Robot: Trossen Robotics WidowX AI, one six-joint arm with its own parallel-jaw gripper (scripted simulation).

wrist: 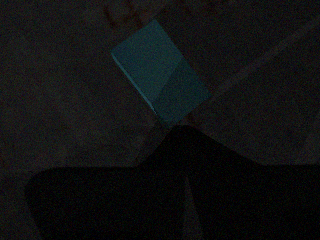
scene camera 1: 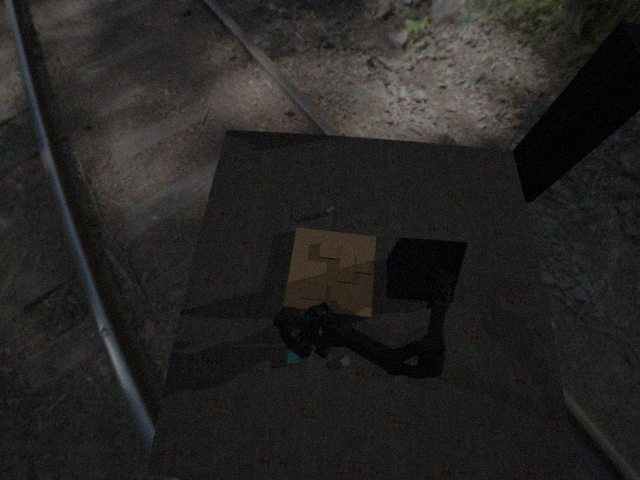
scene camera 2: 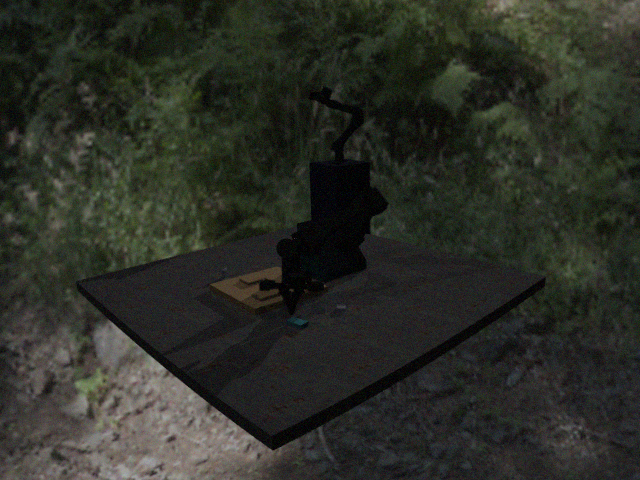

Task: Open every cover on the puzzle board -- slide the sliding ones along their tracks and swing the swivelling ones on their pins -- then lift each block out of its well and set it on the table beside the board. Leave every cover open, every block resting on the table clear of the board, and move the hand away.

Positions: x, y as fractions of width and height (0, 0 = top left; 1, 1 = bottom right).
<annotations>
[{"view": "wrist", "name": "gripper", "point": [0.57, 0.55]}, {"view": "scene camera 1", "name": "tan puzzle board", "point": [0.56, 0.62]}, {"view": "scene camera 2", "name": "gripper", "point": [0.46, 0.66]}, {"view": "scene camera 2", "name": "tan puzzle board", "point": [0.36, 0.61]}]
</annotations>
